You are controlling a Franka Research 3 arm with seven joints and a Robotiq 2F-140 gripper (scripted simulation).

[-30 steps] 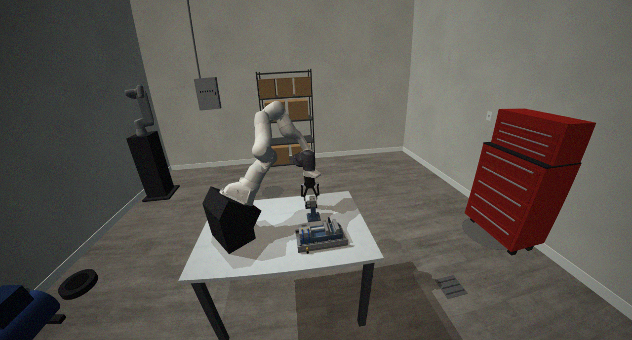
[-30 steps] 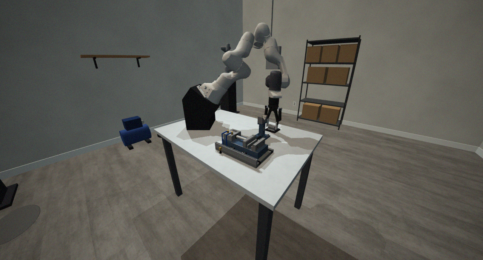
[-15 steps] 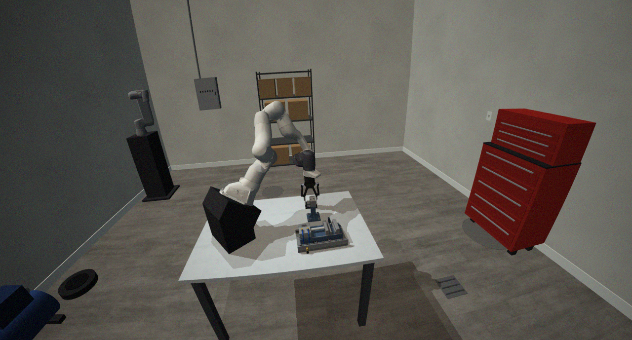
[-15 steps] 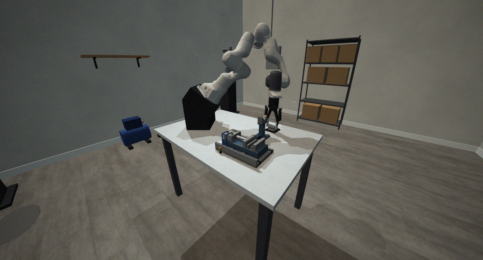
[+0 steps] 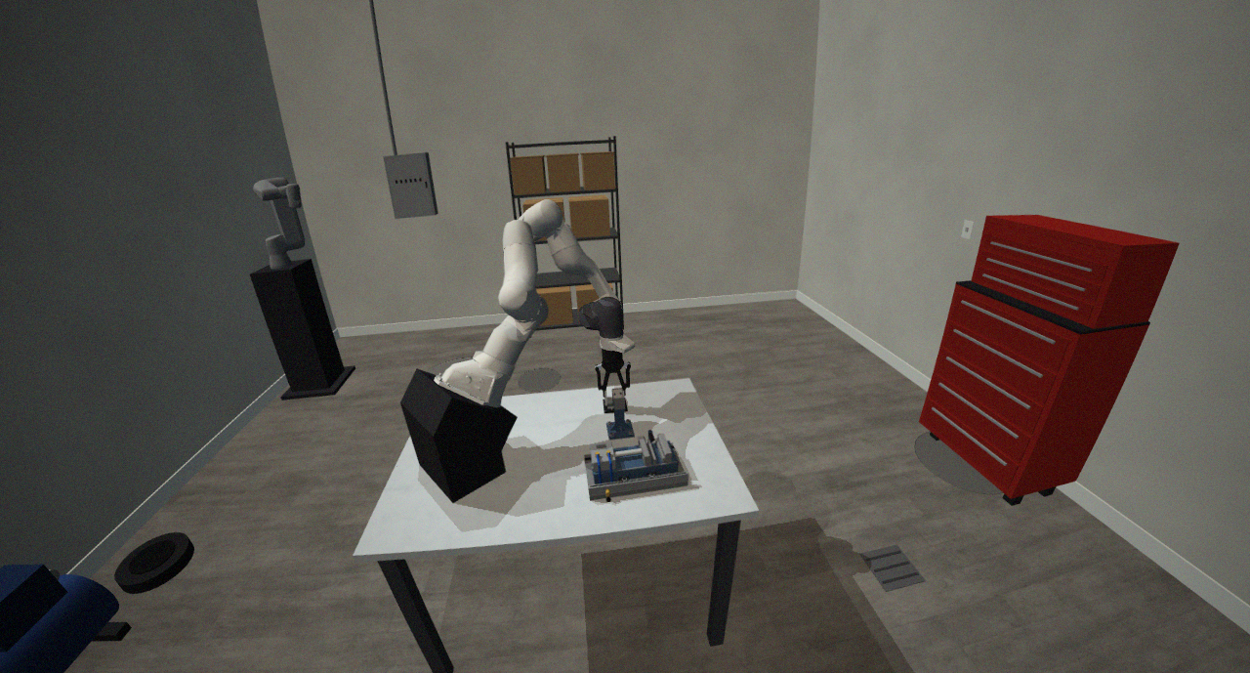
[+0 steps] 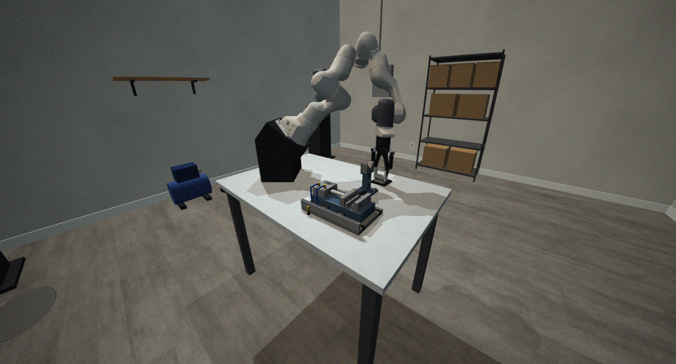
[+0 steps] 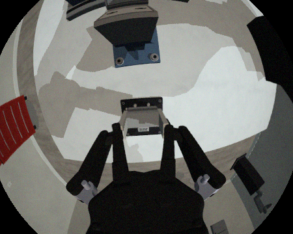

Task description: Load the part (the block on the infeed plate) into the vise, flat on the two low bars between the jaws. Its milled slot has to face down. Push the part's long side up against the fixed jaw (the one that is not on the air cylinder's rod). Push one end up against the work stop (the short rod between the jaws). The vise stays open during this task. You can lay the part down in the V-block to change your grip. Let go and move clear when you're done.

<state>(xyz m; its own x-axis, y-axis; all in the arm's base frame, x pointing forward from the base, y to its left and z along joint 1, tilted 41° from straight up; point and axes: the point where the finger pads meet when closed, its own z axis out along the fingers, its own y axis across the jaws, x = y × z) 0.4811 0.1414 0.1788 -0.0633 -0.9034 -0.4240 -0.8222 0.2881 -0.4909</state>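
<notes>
Right now the part is 1 cm to the right of my hand and 3 cm below it. Also, from my hand: black infeed plate 1 cm to the left, 5 cm below.
</notes>
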